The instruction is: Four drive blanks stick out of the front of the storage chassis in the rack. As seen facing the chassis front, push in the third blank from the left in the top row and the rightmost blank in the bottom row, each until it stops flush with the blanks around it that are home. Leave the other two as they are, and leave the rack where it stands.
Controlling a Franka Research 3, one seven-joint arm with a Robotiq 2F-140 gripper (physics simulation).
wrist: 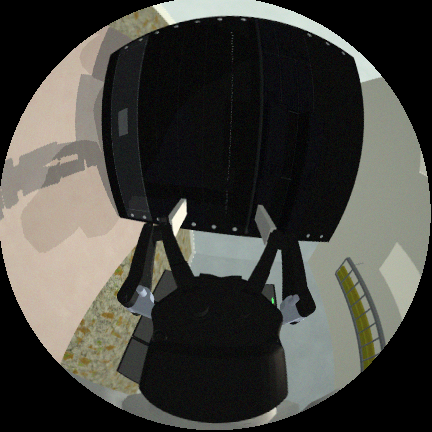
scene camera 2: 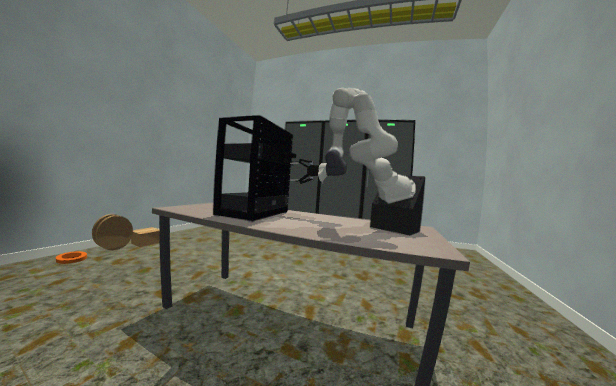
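The black rack (scene camera 2: 218,170) (wrist: 336,125) stands upright on the table. The storage chassis (scene camera 2: 237,151) (wrist: 282,75) sits in its upper part. Small dark blanks (scene camera 2: 293,155) stick out of the chassis front in the scene view. In the wrist view the front is very dark; a faint blank outline shows right of the fingers, and I cannot tell rows or single blanks apart. My gripper (scene camera 2: 295,171) (wrist: 221,208) is open and empty, its fingertips close to the rack front, a little below the protruding blanks in the scene view. Contact cannot be told.
The table (scene camera 2: 350,225) (wrist: 45,110) carries the rack and, at the other end, the arm's black base (scene camera 2: 395,215). A lower unit (scene camera 2: 272,202) (wrist: 125,165) sits at the rack bottom. Dark cabinets (scene camera 2: 305,195) stand behind. An orange ring (scene camera 2: 62,259) and a round brown object (scene camera 2: 114,232) are beyond the table.
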